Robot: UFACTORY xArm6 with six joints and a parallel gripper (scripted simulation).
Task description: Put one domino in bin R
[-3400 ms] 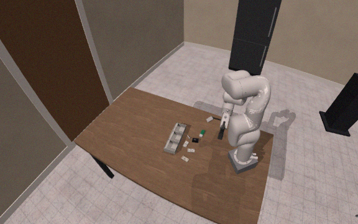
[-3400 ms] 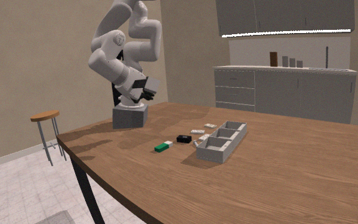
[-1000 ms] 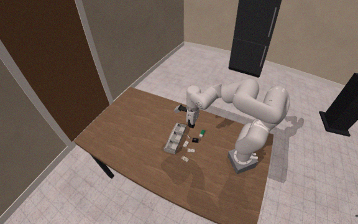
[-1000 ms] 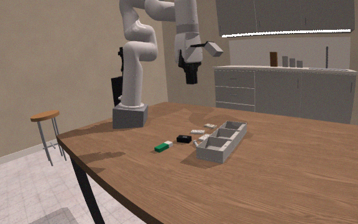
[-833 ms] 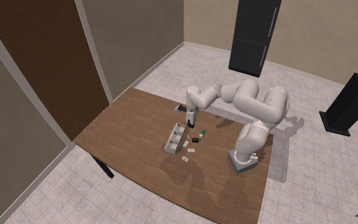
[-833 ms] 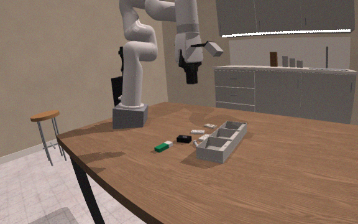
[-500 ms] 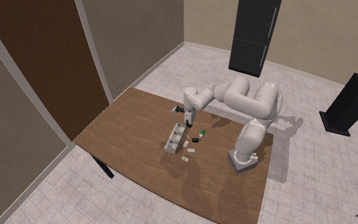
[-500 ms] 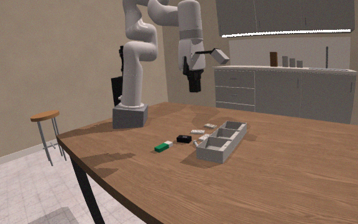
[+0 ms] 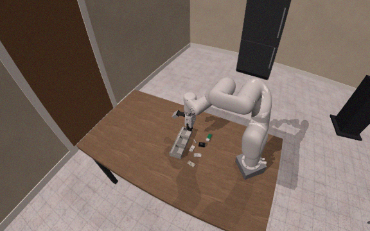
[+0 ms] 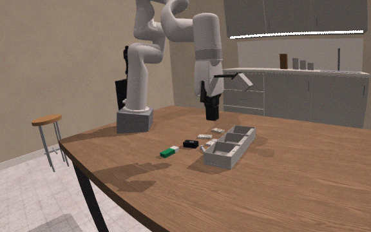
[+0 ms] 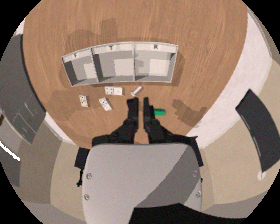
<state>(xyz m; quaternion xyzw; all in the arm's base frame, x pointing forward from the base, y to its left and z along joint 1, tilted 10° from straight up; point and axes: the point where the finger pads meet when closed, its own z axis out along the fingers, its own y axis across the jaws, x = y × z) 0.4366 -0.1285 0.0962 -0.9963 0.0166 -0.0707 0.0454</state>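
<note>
Now: hand 11 cm above the grey bin tray, 5 cm to the right of it and 5 cm short of it. Round my hand: small bolt: 13 cm below, 5 cm behind, 1 cm to the left; then black block: 12 cm below, 11 cm behind, 3 cm to the left; then green-and-white block: 13 cm below, 13 cm behind, 4 cm to the right.
</note>
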